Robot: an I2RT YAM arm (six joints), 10 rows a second.
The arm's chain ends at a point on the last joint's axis. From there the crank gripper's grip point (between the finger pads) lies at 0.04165 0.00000 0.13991 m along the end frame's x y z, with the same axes.
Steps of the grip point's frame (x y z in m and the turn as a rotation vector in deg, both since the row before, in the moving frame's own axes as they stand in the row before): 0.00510 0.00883 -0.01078 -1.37 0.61 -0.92; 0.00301 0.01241 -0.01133 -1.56 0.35 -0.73; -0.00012 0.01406 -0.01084 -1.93 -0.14 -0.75; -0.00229 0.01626 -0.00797 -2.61 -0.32 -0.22; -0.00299 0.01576 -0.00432 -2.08 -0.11 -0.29; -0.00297 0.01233 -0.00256 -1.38 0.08 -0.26; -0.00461 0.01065 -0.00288 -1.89 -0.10 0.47; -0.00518 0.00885 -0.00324 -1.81 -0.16 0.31
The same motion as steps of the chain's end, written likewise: 0.00359 0.00617 -0.01030 -1.37 0.61 -0.92; 0.00214 0.00914 -0.01103 -1.56 0.35 -0.73; 0.00019 0.00989 -0.01087 -1.93 -0.14 -0.75; -0.00152 0.01004 -0.00806 -2.61 -0.32 -0.22; -0.00273 0.01089 -0.00431 -2.08 -0.11 -0.29; -0.00317 0.00915 -0.00246 -1.38 0.08 -0.26; -0.00435 0.00569 -0.00287 -1.89 -0.10 0.47; -0.00478 0.00420 -0.00328 -1.81 -0.16 0.31
